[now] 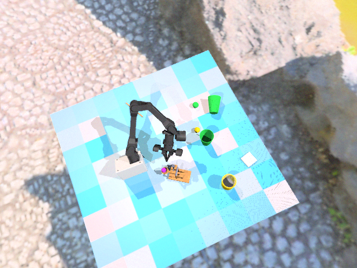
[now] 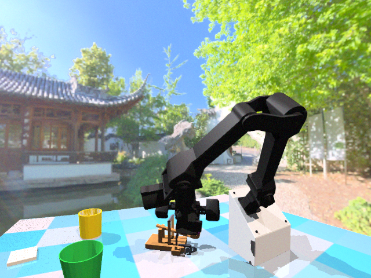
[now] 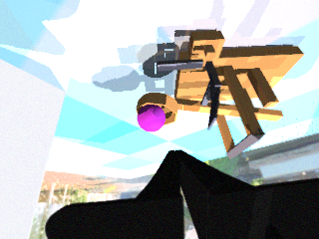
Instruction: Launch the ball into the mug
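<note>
The magenta ball is 6 cm below my gripper tip, 4 cm behind it and 3 cm to the right of it. From my gripper tip the other things lie so: yellow ball: 28 cm ahead, 17 cm to the left, 10 cm below; then wooden catapult: 7 cm below, 5 cm to the right, 2 cm ahead; then yellow mug: 32 cm ahead, 26 cm to the right, 9 cm below.
</note>
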